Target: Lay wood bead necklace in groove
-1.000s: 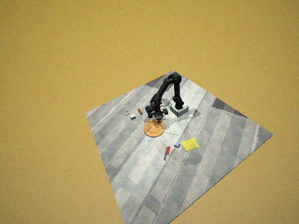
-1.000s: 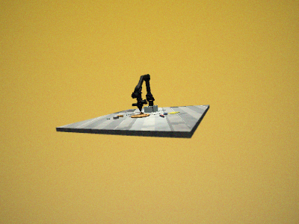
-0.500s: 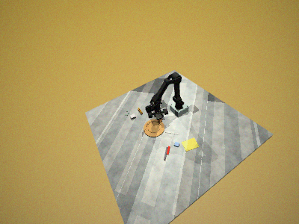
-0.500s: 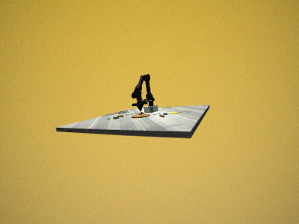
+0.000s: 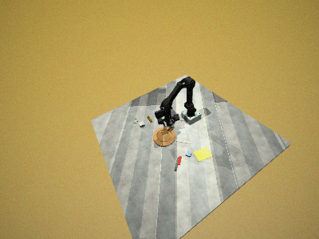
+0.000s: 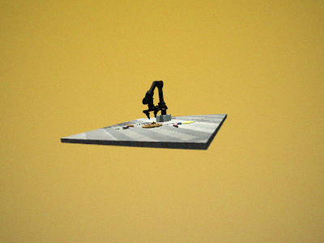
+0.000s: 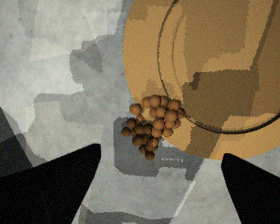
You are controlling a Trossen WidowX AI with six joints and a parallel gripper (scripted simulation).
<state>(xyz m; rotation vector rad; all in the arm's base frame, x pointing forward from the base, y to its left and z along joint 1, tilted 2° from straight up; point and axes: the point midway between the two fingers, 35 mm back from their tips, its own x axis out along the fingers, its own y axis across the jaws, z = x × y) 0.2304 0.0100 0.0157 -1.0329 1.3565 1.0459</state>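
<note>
The round bead board lies 8 cm ahead of my gripper tip, 5 cm to the left of it and 5 cm below it. The rest, counted from my gripper tip: thin grey stick: 18 cm to the left, 6 cm below, 5 cm behind; small blue block: 30 cm to the left, 5 cm below, 3 cm behind; grey piece: 22 cm ahead, 18 cm to the right, 5 cm below.
</note>
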